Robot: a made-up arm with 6 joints.
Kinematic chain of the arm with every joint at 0, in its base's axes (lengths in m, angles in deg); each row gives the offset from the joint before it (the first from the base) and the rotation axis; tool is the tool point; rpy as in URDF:
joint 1: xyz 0 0 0.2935 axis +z
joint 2: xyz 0 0 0 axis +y
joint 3: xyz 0.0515 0 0.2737 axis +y
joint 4: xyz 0.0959 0 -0.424 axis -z
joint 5: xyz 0 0 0 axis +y
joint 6: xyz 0.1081 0 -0.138 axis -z
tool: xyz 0 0 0 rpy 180 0 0
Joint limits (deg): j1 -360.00..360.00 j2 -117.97..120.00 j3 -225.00..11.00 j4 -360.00..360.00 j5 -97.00..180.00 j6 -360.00..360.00
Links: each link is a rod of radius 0.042 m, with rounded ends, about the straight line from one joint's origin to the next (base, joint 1, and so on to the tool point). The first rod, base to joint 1, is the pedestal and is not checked.
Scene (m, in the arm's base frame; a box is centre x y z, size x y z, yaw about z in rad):
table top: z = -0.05
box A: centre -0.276 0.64 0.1 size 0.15 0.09 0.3 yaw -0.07
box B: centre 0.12 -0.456 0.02 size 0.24 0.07 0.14 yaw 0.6
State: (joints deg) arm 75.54 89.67 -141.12 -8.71 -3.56 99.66
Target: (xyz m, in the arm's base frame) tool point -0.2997 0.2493 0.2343
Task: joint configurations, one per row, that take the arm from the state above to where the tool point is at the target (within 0.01 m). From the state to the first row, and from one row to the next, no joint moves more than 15 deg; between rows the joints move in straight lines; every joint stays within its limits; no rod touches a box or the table.
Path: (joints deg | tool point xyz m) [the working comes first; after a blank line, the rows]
Joints at the target: 118.84 22.80 -35.73 -73.21 -83.95 99.66
Straight joint move there: touches box A.

1: 76.45 78.75 -126.45 -22.99 -13.29 99.46 | 0.1407 0.8121 0.1015
2: 77.37 67.83 -111.78 -37.28 -23.01 99.26 | 0.0805 0.7843 0.1341
3: 78.28 56.90 -97.12 -51.56 -32.74 99.06 | 0.0193 0.7315 0.1605
4: 79.20 45.98 -82.45 -65.84 -42.46 98.85 | -0.0358 0.6541 0.1816
5: 80.11 35.06 -67.78 -80.13 -52.19 98.65 | -0.0784 0.5558 0.2000
6: 81.02 24.14 -53.11 -94.41 -61.91 98.45 | -0.1042 0.4436 0.2179
7: 93.63 23.69 -47.32 -87.34 -69.26 98.85 | -0.1922 0.3897 0.2244
8: 106.23 23.24 -41.53 -80.28 -76.61 99.26 | -0.2575 0.3229 0.2301
9: 118.84 22.80 -35.73 -73.21 -83.95 99.66 | -0.2997 0.2493 0.2343

